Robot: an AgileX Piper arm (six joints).
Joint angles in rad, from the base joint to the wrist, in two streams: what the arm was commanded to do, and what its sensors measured. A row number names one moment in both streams.
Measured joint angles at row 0:
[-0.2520, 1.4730, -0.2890, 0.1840, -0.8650, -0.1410]
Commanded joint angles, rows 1 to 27:
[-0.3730, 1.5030, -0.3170, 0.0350, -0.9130, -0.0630]
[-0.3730, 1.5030, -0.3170, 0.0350, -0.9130, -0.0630]
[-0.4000, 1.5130, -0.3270, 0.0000, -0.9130, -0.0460]
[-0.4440, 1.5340, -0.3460, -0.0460, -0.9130, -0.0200]
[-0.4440, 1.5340, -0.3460, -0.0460, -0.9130, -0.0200]
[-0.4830, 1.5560, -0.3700, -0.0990, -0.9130, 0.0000]
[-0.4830, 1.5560, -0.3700, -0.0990, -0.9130, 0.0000]
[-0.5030, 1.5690, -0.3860, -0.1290, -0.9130, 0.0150]
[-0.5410, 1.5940, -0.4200, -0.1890, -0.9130, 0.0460]
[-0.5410, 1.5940, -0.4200, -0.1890, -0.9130, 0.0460]
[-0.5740, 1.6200, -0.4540, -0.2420, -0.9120, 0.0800]
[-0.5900, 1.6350, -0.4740, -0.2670, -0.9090, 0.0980]
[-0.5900, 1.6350, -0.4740, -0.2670, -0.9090, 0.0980]
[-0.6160, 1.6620, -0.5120, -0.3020, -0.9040, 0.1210]
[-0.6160, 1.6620, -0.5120, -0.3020, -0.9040, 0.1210]
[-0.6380, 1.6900, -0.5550, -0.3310, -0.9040, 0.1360]
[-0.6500, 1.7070, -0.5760, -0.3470, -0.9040, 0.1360]
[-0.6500, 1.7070, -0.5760, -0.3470, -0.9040, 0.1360]
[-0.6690, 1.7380, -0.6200, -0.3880, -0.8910, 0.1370]
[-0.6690, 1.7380, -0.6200, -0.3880, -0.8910, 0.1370]
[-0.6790, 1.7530, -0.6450, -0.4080, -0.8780, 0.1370]
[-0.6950, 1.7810, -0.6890, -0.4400, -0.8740, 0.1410]
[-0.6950, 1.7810, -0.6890, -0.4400, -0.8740, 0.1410]
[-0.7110, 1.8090, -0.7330, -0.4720, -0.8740, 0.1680]
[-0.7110, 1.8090, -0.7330, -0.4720, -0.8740, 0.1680]
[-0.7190, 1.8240, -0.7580, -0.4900, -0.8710, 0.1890]
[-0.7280, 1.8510, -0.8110, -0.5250, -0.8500, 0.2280]
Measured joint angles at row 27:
[-0.7110, 1.8220, -0.7470, -0.4680, -0.8680, 0.1740]
